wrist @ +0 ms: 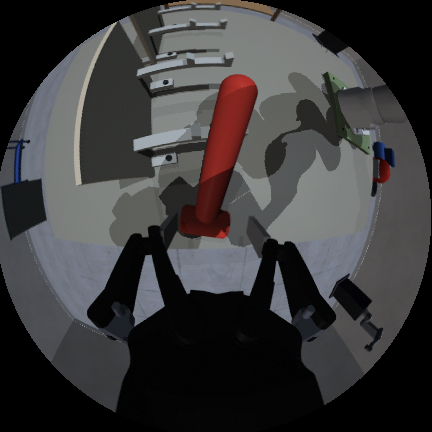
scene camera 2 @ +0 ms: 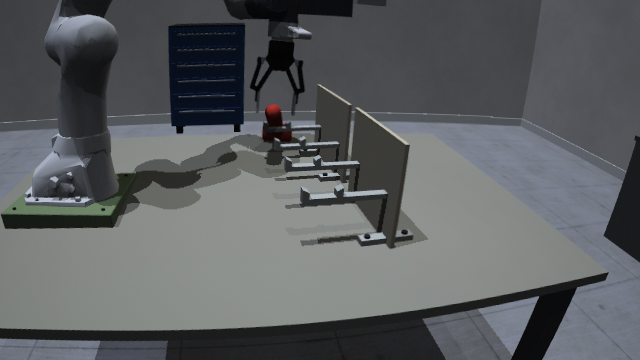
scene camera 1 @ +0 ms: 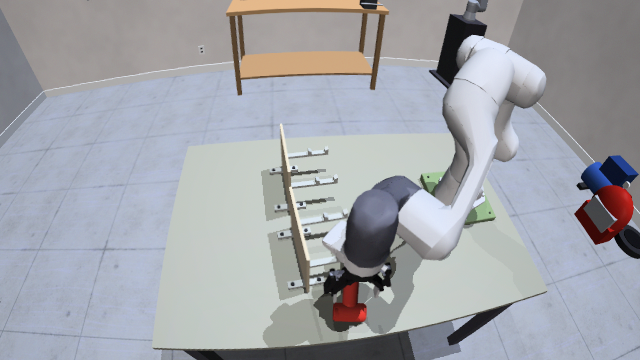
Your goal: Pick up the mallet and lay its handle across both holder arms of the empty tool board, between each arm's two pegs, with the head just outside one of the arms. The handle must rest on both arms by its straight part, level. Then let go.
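The red mallet (scene camera 1: 350, 313) (scene camera 2: 273, 116) (wrist: 225, 145) is near the table edge at the front of scene camera 1. Its head is low, and its handle slopes up from it toward the holder arms. My gripper (scene camera 1: 356, 294) (scene camera 2: 275, 109) (wrist: 212, 222) is open above the head end, its fingers on either side of the mallet's line and holding nothing. Two upright boards, one near the mallet (scene camera 1: 300, 240) (scene camera 2: 333, 120) (wrist: 117, 110) and one farther off (scene camera 1: 284, 150) (scene camera 2: 381, 170), each have two pegged holder arms with no tool on them. My wrist partly hides the nearest arms in scene camera 1.
The near board's closest arm (scene camera 1: 322, 261) (scene camera 2: 300, 128) (wrist: 167, 140) stands beside the mallet. The robot's green base plate (scene camera 1: 482, 215) (scene camera 2: 60, 220) (wrist: 336, 107) is on the table's other side. A blue drawer cabinet (scene camera 2: 207, 75) and a wooden bench (scene camera 1: 306, 65) stand beyond the table.
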